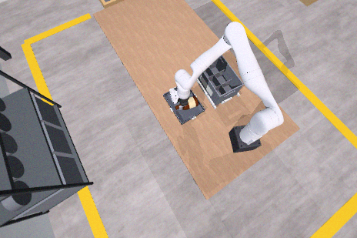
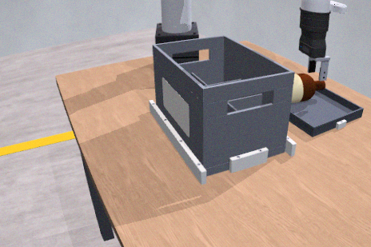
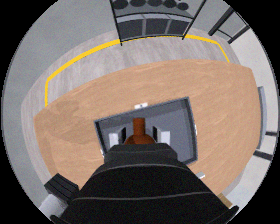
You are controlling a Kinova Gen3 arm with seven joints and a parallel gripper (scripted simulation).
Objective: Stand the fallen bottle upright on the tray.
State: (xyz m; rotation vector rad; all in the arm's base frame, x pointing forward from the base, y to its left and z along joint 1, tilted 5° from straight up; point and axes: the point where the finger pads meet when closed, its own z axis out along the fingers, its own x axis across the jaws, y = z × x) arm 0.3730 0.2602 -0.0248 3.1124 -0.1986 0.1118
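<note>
The brown bottle is 1 cm behind my hand, 5 cm to the right of it and 4 cm below it. From my hand the other things lie so: dark grey tray 2 cm ahead, 5 cm to the right, 7 cm below; then dark grey crate 4 cm ahead, 32 cm to the right.
</note>
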